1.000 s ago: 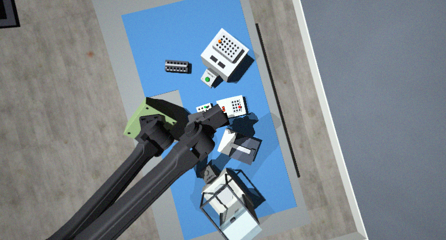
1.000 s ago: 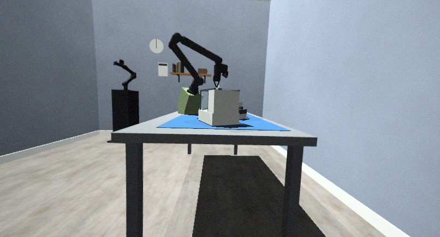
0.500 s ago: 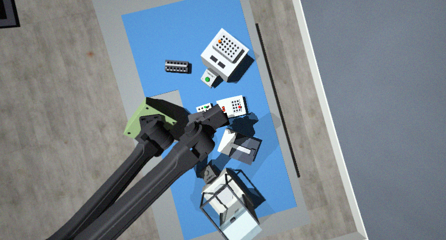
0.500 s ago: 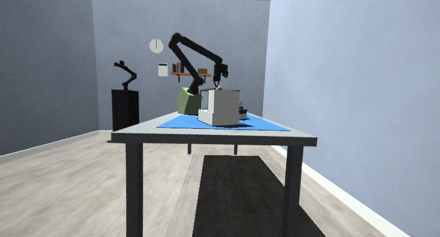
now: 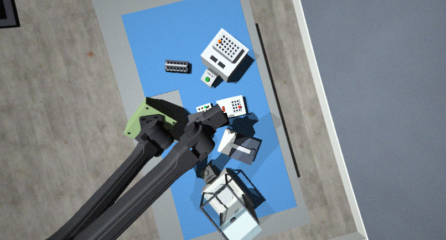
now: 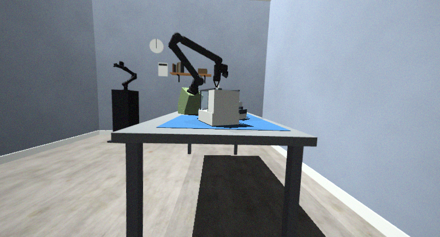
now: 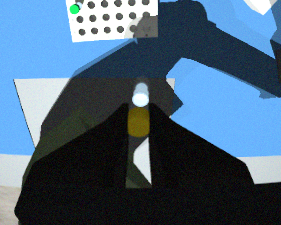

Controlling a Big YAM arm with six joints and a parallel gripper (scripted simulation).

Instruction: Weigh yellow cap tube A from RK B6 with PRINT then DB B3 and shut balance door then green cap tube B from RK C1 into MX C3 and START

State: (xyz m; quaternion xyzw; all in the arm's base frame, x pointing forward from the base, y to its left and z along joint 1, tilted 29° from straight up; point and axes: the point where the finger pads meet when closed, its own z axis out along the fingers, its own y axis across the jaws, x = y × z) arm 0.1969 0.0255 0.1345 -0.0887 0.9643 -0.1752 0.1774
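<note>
Right now my hand is 40 cm to the left of the balance pan, 20 cm above it and 3 cm short of it. Also, from my hand: dry block DB 24 cm below, 15 cm ahead, 6 cm to the left; then white rack RK 26 cm below, 4 cm to the left; then spectrophotometer SP 21 cm below, 17 cm to the right, 16 cm ahead.
</note>
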